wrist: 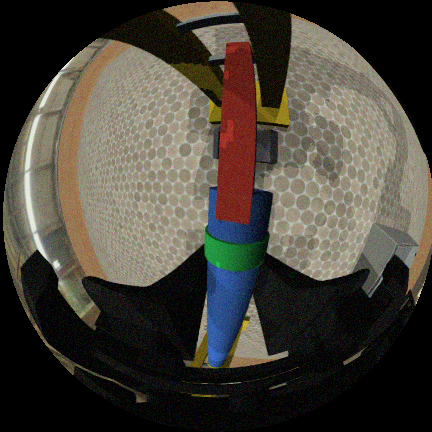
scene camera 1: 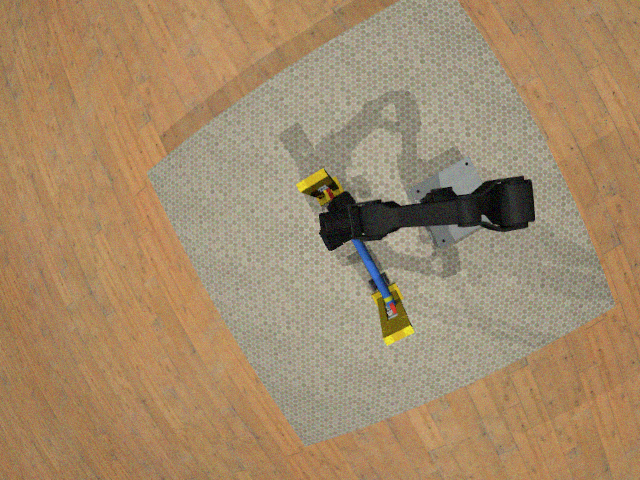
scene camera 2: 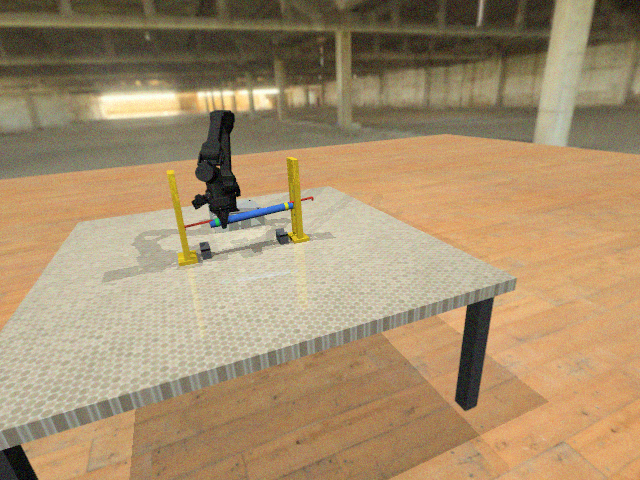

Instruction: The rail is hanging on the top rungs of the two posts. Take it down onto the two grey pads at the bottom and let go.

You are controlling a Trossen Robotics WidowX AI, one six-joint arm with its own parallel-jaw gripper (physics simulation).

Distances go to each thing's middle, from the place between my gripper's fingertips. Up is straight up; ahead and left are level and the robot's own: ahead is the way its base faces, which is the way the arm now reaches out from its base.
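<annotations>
Blue rail (scene camera 1: 360, 246): 40 mm above my hand, 100 mm to the left of it.
</annotations>
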